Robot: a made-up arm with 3 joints. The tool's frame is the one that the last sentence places.
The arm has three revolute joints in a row. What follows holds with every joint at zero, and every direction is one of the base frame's.
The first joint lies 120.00 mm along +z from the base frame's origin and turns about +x.
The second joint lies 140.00 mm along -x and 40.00 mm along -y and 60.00 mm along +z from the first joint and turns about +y.
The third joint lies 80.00 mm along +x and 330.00 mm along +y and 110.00 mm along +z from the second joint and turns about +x.
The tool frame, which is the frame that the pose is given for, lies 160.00 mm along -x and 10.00 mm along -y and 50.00 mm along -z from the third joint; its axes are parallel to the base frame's.
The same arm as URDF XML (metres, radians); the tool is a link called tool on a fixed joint. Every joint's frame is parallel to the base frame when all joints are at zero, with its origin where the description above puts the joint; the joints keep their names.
<robot name="arm">
<link name="base"/>
<link name="link1"/>
<link name="link2"/>
<link name="link3"/>
<link name="tool"/>
<joint name="joint 1" type="continuous"><parent link="base"/><child link="link1"/><origin xyz="0.0000 0.0000 0.1200"/><axis xyz="1 0 0"/></joint>
<joint name="joint 2" type="continuous"><parent link="link1"/><child link="link2"/><origin xyz="-0.1400 -0.0400 0.0600"/><axis xyz="0 1 0"/></joint>
<joint name="joint 3" type="continuous"><parent link="link2"/><child link="link3"/><origin xyz="0.0800 0.3300 0.1100"/><axis xyz="1 0 0"/></joint>
<joint name="tool_fixed" type="fixed"><parent link="link3"/><child link="tool"/><origin xyz="-0.1600 -0.0100 -0.0500"/></joint>
</robot>

